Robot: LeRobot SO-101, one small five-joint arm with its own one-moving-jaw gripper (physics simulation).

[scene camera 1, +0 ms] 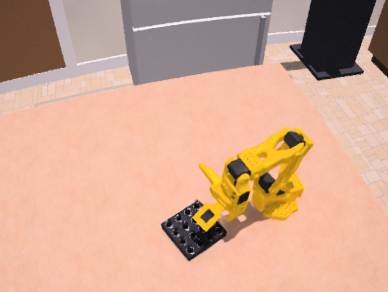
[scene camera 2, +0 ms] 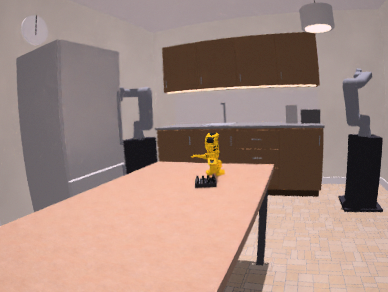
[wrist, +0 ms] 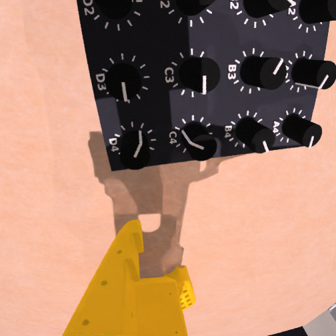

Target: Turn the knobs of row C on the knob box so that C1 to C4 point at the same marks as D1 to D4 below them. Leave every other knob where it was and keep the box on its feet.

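Pixels of known places: hand, tool point: (scene camera 1: 227, 218) (scene camera 2: 213, 171); arm's base, link origin: (scene camera 1: 268, 203) (scene camera 2: 214, 174).
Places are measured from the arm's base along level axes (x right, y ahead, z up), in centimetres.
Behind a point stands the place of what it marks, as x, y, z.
The black knob box (scene camera 1: 175, 243) @[-4.3, 24.8, 1.2] (scene camera 2: 205, 185) @[-3.8, 25.0, 1.3] (wrist: 155, 107) lies flat on the table. In the wrist view, knob C3 (wrist: 195, 72) and knob D3 (wrist: 119, 77) both point toward the bottom of the picture. Knob C4 (wrist: 204, 151) seems to point up and left, knob D4 (wrist: 131, 152) up and slightly right. C2 and D2 are cut off at the top; C1 and D1 are outside the wrist view. My gripper (scene camera 1: 216, 192) (scene camera 2: 202, 162) is open and empty, above and beside the box. In the wrist view its fixed jaw (wrist: 132, 237) shows below the box's D4–C4 edge.
Knob B3 (wrist: 262, 72), knob B4 (wrist: 255, 134) and knob A4 (wrist: 302, 131) stand beside row C. The arm's shadow falls across the box and table (scene camera 1: 100, 200) @[12.3, 40.0, 0.0] (scene camera 2: 125, 225) @[8.2, 73.7, 0.0]. The arm's base stands behind the box. A fridge (scene camera 1: 200, 47) (scene camera 2: 87, 115) is beyond the table's far edge.
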